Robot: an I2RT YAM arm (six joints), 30 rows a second.
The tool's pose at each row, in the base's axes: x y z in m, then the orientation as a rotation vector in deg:
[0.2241, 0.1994, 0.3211, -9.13, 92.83, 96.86]
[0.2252, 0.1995, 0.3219, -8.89, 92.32, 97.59]
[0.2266, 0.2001, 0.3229, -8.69, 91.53, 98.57]
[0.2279, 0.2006, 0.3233, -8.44, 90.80, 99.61]
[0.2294, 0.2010, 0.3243, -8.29, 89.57, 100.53]
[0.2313, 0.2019, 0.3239, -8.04, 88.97, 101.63]
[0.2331, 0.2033, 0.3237, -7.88, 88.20, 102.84]
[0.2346, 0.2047, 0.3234, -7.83, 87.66, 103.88]
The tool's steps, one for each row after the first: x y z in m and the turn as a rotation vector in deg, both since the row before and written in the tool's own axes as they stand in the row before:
[-0.0012, 0.0000, 0.0007, -0.57, -0.24, 0.40]
[-0.0013, 0.0000, 0.0013, -0.85, -0.31, 0.44]
[-0.0009, -0.0004, 0.0011, -0.83, -0.28, 0.53]
[-0.0014, -0.0001, 0.0012, -1.05, -0.56, 0.22]
[-0.0007, -0.0014, 0.0014, -0.79, -0.17, 0.64]
[-0.0005, -0.0012, 0.0019, -0.96, -0.18, 0.61]
[-0.0003, -0.0011, 0.0017, -0.79, -0.03, 0.54]

